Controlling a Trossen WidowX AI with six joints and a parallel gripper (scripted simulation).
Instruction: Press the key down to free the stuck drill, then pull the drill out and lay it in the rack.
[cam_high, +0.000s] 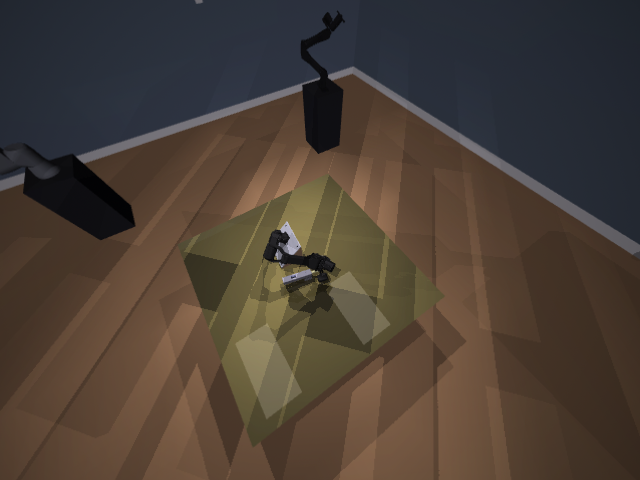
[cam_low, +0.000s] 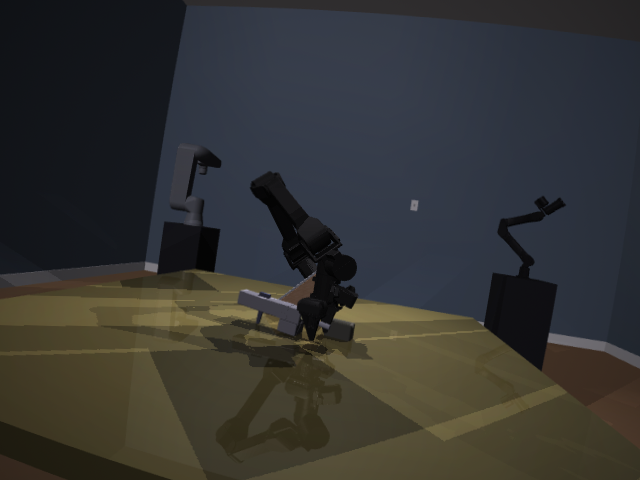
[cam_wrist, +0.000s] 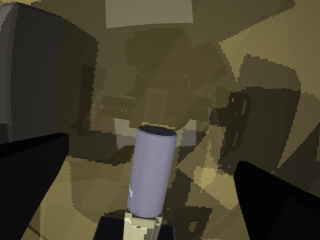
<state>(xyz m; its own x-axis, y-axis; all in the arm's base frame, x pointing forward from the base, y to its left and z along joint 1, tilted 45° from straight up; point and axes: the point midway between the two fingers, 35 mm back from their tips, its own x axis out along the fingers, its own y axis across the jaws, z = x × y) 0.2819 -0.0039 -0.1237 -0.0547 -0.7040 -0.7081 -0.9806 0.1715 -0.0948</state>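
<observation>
My gripper tip is 1 cm past the drill, 4 cm to the left of it and 4 cm below it. Also, from my gripper tip: dark key (3 cm behind, 16 cm to the right, 4 cm above); dark block (7 cm behind, 4 cm to the left, 1 cm above); grey block-shaped holder (3 cm behind, 14 cm to the right, 4 cm above).
</observation>
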